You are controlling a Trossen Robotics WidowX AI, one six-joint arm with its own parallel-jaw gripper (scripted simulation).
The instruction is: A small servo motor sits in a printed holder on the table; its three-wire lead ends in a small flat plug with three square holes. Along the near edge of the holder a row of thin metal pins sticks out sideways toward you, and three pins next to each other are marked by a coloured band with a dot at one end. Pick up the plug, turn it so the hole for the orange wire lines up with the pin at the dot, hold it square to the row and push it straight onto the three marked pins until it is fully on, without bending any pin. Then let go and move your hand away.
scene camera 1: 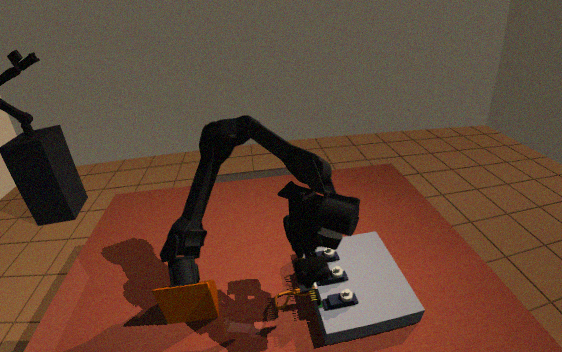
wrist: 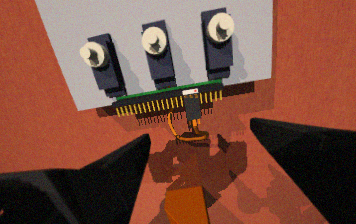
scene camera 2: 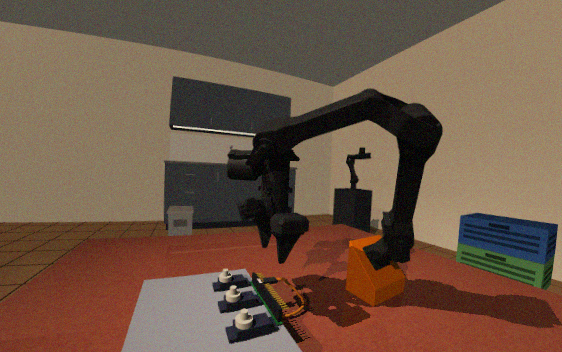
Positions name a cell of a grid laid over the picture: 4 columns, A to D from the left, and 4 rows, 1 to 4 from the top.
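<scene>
My gripper (scene camera 2: B3), (scene camera 1: C4), (wrist: C3): open, holding nothing. Holder (scene camera 1: C4) also seen.
</scene>
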